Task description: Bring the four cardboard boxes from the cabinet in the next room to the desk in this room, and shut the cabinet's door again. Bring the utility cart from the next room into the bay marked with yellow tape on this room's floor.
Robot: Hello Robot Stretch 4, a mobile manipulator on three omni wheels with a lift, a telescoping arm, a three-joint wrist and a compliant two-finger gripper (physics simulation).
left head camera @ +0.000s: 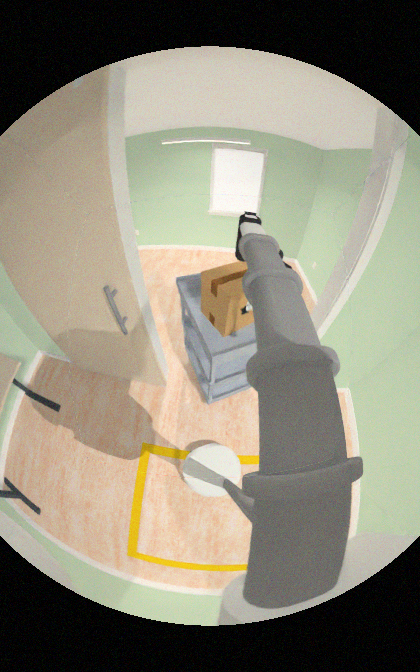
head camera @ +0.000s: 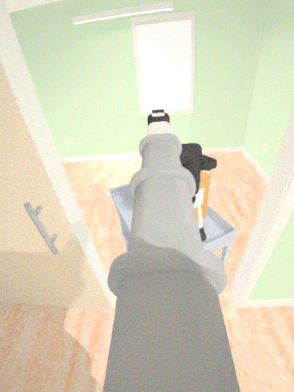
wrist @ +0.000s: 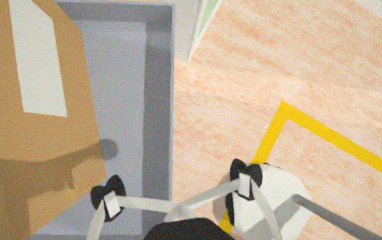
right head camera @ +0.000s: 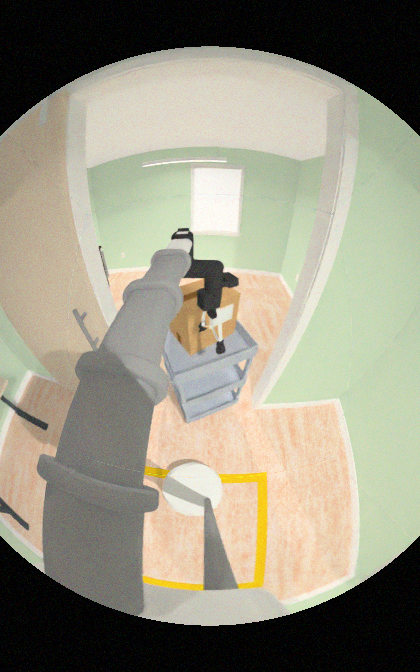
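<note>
The blue-grey utility cart (head camera: 220, 242) (left head camera: 212, 375) (right head camera: 215, 363) (wrist: 160, 100) stands upright at the doorway, outside the taped bay. One brown cardboard box (head camera: 206, 195) (left head camera: 212, 305) (right head camera: 187, 330) (wrist: 50, 145) with a white label stands on its top tray. My gripper (right head camera: 212, 336) (wrist: 178, 181) is open, fingers pointing down over the cart's near end beside the box. In the wrist view the cart's rim runs between the fingertips; contact cannot be told. The yellow tape (left head camera: 137, 500) (right head camera: 262, 525) (wrist: 330, 135) outlines the bay on this room's floor. The cabinet cannot be made out.
A beige door (head camera: 40, 270) (left head camera: 60, 225) (right head camera: 35, 225) with a grey handle (head camera: 41, 227) (left head camera: 115, 310) stands open at the left. The right door frame (head camera: 265, 215) (right head camera: 300, 310) rises beside the cart. A round white disc (left head camera: 212, 470) (right head camera: 192, 489) shows over the bay's far tape. Black legs (left head camera: 37, 395) show at far left.
</note>
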